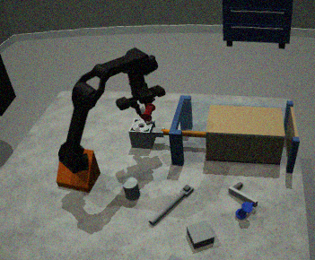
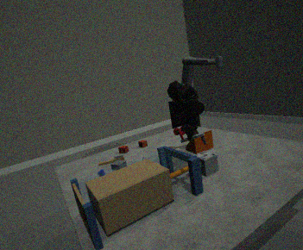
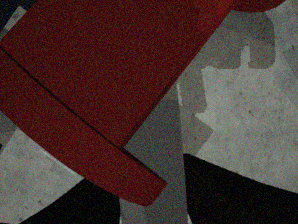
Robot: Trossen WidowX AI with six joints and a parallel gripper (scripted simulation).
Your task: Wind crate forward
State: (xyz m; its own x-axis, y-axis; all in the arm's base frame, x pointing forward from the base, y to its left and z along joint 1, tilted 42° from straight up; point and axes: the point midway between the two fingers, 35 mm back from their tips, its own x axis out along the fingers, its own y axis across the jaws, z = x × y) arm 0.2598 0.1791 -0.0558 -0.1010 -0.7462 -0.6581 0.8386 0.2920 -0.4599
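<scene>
The red handle is 2 cm ahead of my gripper tip, 4 cm to the right of it and 4 cm above it. From my gripper tip the other things lie so: winch handle with red knob (2 cm above); then grey block (21 cm ahead, 44 cm to the right, 16 cm below); then grey winch (5 cm behind, 5 cm to the left, 14 cm below).
</scene>
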